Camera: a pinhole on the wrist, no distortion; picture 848 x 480 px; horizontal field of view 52.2 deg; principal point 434.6 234.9 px. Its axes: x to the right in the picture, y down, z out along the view. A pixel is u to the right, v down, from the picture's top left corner.
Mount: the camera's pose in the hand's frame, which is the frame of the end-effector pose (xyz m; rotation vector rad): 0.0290 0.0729 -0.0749 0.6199 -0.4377 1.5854
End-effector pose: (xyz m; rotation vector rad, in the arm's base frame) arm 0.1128 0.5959 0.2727 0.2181 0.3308 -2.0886
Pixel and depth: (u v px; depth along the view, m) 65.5 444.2 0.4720
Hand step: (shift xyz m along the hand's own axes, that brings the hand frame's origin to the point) -0.0138 -0.3866 0.1767
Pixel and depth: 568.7 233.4 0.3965
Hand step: 0.0799 -0.1220 0.2721
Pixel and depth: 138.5 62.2 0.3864
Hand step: 0.1616 -0.2587 0.1377
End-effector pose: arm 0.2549 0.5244 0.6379 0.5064 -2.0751 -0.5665
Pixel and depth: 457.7 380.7 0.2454
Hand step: 0.0203 -0.0770 0.1236
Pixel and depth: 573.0 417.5 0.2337
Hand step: 0.0097 -0.0466 0.1343
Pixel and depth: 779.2 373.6 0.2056
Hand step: 0.0205 0.0072 0.1388
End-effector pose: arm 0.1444 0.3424 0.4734 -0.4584 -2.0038 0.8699
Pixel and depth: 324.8 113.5 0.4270
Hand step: 0.1470 -0.2245 0.2192
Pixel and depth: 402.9 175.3 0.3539
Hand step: 0.1005 -0.1514 0.1908
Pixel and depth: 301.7 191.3 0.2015
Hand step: 0.0669 -0.0737 0.0620
